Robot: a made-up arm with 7 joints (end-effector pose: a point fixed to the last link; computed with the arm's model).
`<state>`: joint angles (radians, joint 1 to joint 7).
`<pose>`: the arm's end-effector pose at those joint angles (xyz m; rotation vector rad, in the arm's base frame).
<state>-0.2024 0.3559 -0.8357 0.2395 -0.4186 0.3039 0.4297</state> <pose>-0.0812 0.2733 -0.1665 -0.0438 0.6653 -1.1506</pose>
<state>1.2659 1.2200 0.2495 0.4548 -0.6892 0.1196 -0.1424</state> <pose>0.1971 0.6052 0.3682 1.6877 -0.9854 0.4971</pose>
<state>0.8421 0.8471 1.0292 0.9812 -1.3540 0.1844 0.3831</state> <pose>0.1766 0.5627 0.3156 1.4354 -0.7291 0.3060</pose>
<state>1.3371 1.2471 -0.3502 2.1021 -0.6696 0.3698 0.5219</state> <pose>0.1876 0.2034 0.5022 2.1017 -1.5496 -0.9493</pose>
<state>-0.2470 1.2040 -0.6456 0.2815 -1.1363 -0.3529 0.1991</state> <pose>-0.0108 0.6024 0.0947 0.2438 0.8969 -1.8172</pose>
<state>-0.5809 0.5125 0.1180 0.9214 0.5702 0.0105 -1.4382</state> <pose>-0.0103 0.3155 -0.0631 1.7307 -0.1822 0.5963</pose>
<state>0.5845 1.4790 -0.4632 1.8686 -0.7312 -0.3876 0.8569</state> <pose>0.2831 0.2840 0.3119 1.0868 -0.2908 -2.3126</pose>
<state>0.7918 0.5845 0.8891 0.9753 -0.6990 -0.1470 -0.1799</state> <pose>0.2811 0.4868 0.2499 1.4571 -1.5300 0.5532</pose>
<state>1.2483 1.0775 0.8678 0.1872 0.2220 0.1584 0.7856</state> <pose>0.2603 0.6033 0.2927 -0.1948 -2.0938 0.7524</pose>
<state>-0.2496 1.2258 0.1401 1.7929 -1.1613 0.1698 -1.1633</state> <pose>0.2257 0.3213 0.2277 -1.9752 1.6763 1.0538</pose>
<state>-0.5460 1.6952 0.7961 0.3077 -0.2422 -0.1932 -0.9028</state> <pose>0.0943 0.6297 0.3711 2.5692 -0.7021 -0.2769</pose>
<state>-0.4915 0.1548 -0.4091 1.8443 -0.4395 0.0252 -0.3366</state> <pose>0.1181 0.0492 0.0706 0.2294 -1.4440 -0.4581</pose>
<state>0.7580 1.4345 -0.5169 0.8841 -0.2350 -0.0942 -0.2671</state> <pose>0.2504 0.5342 0.3037 1.7623 -1.0041 -0.6884</pose>
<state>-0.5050 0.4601 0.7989 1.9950 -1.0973 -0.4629 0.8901</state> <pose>0.1468 0.3435 0.2091 0.8961 -0.4098 -1.5675</pose>
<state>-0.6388 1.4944 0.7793 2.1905 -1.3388 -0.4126 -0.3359</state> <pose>0.1995 0.2277 0.3497 -1.3989 1.0268 1.9384</pose>
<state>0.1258 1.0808 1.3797 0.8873 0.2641 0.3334 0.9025</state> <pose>0.0812 0.5996 0.3092 0.3759 -1.7516 0.4000</pose>
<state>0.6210 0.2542 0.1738 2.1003 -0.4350 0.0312 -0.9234</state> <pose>0.2342 0.1816 0.3718 1.2704 -2.6077 1.0979</pose>
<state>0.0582 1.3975 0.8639 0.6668 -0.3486 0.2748 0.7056</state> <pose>0.1207 0.6211 0.3444 0.9811 -0.6874 0.0464</pose>
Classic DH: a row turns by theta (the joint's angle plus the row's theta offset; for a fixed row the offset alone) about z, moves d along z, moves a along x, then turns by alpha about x. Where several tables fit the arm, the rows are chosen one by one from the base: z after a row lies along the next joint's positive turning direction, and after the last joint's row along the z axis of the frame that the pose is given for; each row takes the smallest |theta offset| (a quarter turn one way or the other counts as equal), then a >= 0, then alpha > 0; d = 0 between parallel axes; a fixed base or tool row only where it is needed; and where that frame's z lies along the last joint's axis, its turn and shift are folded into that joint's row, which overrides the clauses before.
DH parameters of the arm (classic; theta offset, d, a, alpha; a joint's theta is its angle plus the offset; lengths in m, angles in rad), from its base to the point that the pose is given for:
base (fixed): 0 0.3288 0.012 1.5708
joint 1: -1.5708 -0.147 0.0029 -1.5708
joint 2: -1.5708 -0.0093 0.0115 1.5708
joint 3: -1.5708 -0.2319 0.0174 -1.5708
joint 4: 0 0.0054 -0.0166 1.5708
joint 5: 0 -0.2761 0.0116 1.5708
joint 6: -1.5708 -0.0309 0.0012 -1.5708
joint 7: -1.5708 0.0007 0.015 1.5708
tool (fixed): -1.5708 -0.0063 0 0

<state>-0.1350 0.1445 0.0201 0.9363 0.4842 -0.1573 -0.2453</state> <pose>0.1644 0.1720 -0.0860 0.1950 -0.9163 0.5240</pose>
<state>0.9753 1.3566 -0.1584 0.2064 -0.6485 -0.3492 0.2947</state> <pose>0.1470 0.6416 0.2714 1.2580 -0.5888 -0.4553</pose>
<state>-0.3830 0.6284 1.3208 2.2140 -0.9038 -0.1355 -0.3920</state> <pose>0.0747 0.3378 0.3601 2.7024 -1.2983 -0.5620</pose>
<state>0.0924 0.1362 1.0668 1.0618 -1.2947 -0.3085 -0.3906</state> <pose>0.1405 0.3814 -0.0027 1.4735 -0.8417 -0.2192</pose>
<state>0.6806 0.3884 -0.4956 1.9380 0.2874 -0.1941 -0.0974</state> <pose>0.2692 0.0566 0.3174 -0.3613 -2.5523 -0.5485</pose>
